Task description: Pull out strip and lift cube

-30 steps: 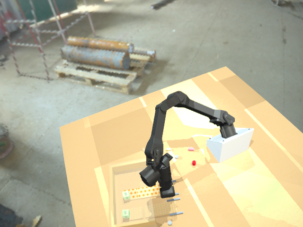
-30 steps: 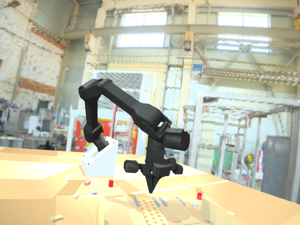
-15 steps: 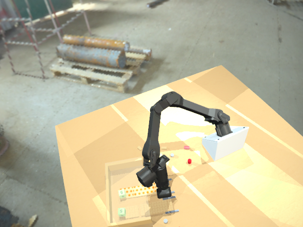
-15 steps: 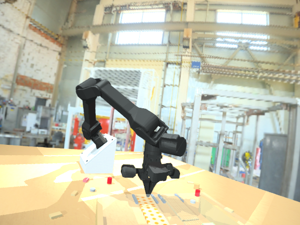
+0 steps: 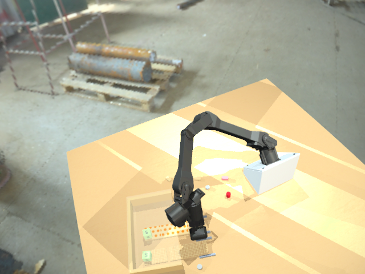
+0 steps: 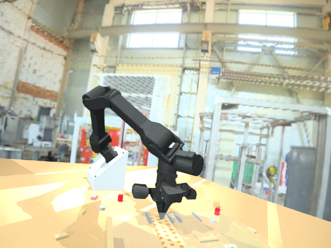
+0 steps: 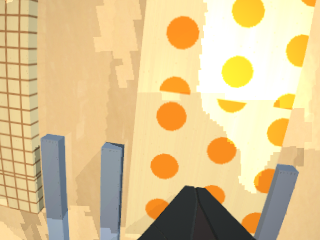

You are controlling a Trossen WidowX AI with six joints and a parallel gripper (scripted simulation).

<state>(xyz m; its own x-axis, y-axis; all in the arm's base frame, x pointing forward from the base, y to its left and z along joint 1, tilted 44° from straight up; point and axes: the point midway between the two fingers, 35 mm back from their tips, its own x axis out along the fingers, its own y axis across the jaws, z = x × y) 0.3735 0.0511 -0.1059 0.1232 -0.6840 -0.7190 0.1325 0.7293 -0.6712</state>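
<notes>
My gripper tip is 9 cm short of the orange-dotted strip and 1 cm to the left of it. Also, from my gripper tip: pink block 19 cm behind, 18 cm to the right.
</notes>
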